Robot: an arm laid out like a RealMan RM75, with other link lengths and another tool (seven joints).
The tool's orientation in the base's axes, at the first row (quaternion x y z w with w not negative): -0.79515, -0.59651, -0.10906, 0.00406
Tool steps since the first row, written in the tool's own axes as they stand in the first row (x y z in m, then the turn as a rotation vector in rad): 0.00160, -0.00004, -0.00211, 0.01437, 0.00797, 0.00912; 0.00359, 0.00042, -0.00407, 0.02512, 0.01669, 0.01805; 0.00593, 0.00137, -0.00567, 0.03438, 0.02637, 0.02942; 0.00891, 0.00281, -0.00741, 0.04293, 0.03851, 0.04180; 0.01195, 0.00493, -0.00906, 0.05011, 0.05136, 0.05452; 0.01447, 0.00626, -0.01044, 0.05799, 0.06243, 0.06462; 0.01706, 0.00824, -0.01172, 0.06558, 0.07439, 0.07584
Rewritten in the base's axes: 0.00003, 0.00124, 0.00234, 0.01291, 0.01257, -0.00536; 0.00066, 0.00273, 0.00467, 0.02554, 0.02146, -0.01108; 0.00191, 0.00445, 0.00676, 0.03909, 0.02900, -0.01933; 0.00378, 0.00662, 0.00917, 0.05497, 0.03529, -0.02839; 0.00632, 0.00867, 0.01158, 0.07122, 0.04013, -0.03794; 0.00801, 0.01048, 0.01355, 0.08551, 0.04579, -0.04502; 0.01036, 0.01219, 0.01550, 0.10077, 0.05106, -0.05314
